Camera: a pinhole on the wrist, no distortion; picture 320 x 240 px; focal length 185.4 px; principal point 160.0 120.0 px. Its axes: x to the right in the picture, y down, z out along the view. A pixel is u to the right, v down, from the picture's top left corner.
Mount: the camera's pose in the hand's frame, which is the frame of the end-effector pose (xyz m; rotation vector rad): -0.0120 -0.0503 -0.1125 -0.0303 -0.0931 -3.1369
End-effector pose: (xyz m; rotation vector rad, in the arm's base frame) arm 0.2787 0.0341 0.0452 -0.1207 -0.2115 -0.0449
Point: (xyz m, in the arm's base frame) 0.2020 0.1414 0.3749
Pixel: 162 86
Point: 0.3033 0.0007 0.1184
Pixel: 108 120
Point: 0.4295 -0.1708 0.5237
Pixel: 67 203
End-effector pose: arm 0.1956 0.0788 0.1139 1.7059 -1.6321 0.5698
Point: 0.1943 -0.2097 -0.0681
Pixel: 133 128
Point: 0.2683 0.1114 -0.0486
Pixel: 288 182
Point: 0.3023 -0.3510 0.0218
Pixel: 67 166
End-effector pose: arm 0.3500 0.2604 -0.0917 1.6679 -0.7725 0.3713
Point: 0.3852 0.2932 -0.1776
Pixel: 214 209
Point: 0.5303 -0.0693 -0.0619
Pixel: 43 141
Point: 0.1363 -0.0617 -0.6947
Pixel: 300 204
